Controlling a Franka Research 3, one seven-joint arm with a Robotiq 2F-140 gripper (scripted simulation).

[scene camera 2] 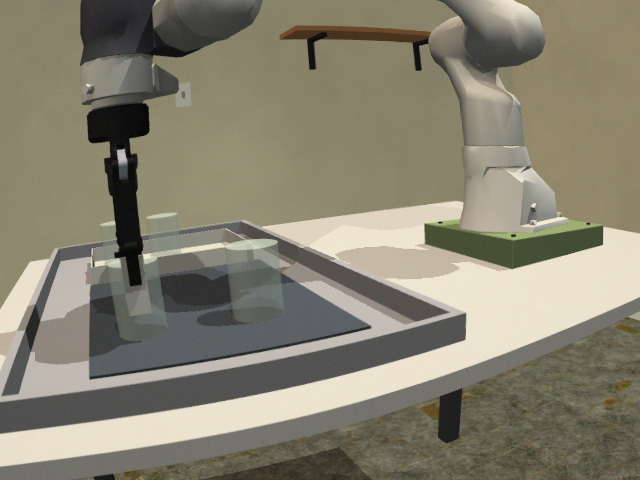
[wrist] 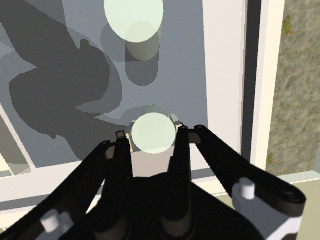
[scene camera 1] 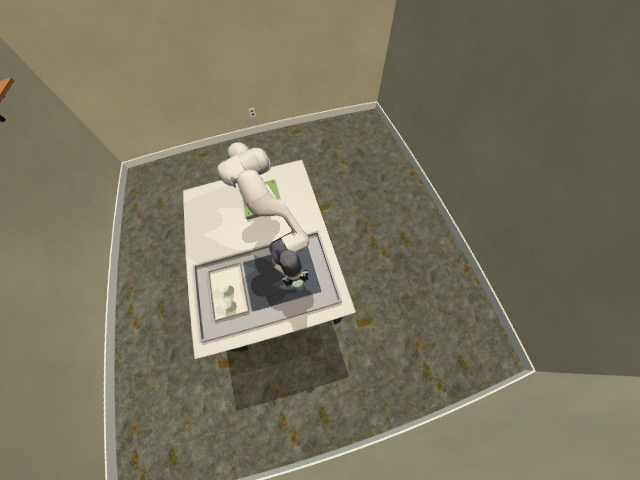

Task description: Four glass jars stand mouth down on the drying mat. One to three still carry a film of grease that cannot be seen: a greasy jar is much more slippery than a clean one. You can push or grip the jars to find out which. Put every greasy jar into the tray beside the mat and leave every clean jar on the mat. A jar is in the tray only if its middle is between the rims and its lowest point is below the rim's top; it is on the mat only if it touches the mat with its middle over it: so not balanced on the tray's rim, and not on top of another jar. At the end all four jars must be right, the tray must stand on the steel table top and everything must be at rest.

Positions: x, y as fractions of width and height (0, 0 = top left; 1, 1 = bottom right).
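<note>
My gripper (scene camera 2: 0.21, 0.64), again at (wrist: 0.48, 0.51). Cream tray (scene camera 2: 0.32, 0.52), again at (scene camera 1: 0.36, 0.57). One glass jar (scene camera 2: 0.40, 0.57). Another glass jar (scene camera 2: 0.22, 0.68).
</note>
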